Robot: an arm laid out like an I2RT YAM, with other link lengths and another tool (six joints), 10 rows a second.
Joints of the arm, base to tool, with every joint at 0 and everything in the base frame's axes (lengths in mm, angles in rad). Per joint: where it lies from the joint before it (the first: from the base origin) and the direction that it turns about. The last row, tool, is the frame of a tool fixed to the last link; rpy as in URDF.
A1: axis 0 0 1 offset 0 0 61.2
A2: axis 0 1 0 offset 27 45.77 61.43
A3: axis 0 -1 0 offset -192.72 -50.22 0
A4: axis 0 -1 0 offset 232.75 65.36 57
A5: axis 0 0 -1 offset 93.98 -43.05 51.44
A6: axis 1 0 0 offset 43.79 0 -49.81
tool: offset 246 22 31 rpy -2.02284 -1.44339 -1.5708
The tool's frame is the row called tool.
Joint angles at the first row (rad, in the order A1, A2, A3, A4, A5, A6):
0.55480, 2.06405, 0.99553, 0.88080, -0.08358, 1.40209
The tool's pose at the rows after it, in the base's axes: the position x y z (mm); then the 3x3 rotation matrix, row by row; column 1 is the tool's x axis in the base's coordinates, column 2 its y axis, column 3 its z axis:
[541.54, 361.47, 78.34], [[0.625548, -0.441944, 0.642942], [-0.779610, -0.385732, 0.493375], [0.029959, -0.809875, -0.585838]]
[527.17, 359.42, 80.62], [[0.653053, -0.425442, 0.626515], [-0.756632, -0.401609, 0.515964], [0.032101, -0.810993, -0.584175]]
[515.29, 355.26, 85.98], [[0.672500, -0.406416, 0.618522], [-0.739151, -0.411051, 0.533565], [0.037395, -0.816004, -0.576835]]
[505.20, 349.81, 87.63], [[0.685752, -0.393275, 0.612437], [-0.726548, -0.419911, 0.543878], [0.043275, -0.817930, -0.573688]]
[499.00, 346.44, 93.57], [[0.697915, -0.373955, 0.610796], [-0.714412, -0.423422, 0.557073], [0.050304, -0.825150, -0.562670]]
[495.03, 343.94, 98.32], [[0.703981, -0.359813, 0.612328], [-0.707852, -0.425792, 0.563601], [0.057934, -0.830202, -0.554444]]
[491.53, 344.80, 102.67], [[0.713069, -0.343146, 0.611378], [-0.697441, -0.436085, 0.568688], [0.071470, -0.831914, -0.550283]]
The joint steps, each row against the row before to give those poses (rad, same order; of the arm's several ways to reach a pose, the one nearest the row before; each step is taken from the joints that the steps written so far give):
-0.00697, -0.05646, -0.07867, 0.03452, -0.03764, -0.01055
-0.01349, -0.05619, -0.07369, 0.01828, -0.04835, -0.01050
-0.01536, -0.05561, -0.06725, 0.01938, -0.04064, -0.01069
-0.01536, -0.04460, -0.06040, 0.01836, -0.03254, -0.01064
-0.01589, -0.03145, -0.03691, 0.01777, -0.03277, -0.00884
-0.00960, -0.02317, -0.02445, 0.01061, -0.01819, -0.00756
-0.00491, -0.02066, -0.01094, -0.00573, -0.01721, -0.01476

